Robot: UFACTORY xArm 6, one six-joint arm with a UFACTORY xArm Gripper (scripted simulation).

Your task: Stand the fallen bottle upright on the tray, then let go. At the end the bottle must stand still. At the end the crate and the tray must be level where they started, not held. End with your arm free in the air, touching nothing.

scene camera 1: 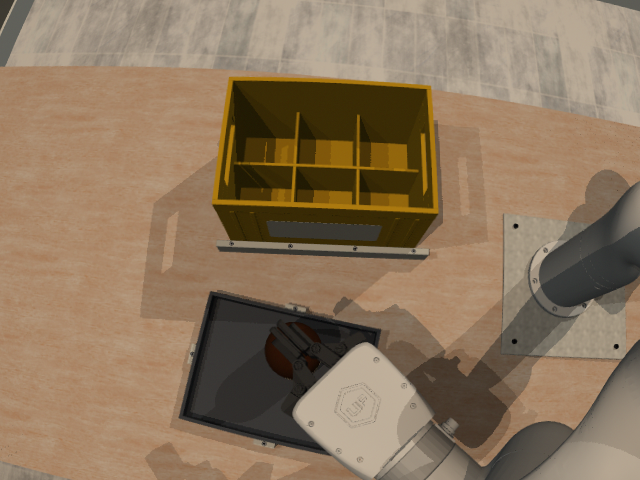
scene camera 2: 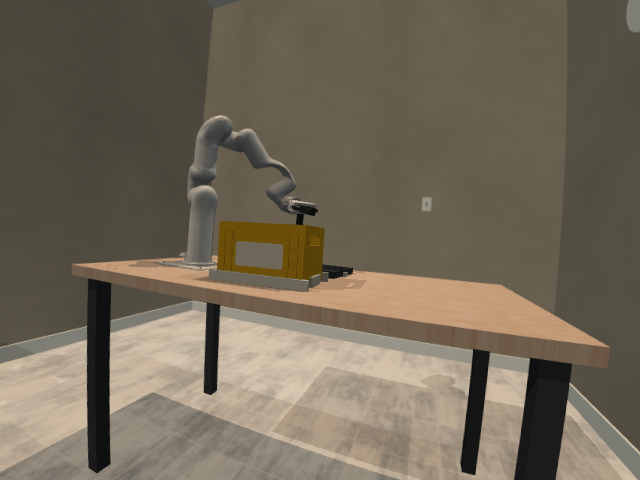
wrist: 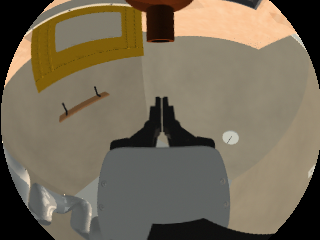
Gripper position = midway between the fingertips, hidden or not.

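Observation:
There's a yellow crate (scene camera 1: 387, 120), and you can see the crate (scene camera 2: 283, 250) from another view as well. A brown bottle (scene camera 1: 278, 363) and a dark tray (scene camera 1: 230, 387) are visible too. As for my gripper (scene camera 1: 277, 327), I also see it (wrist: 161, 104).

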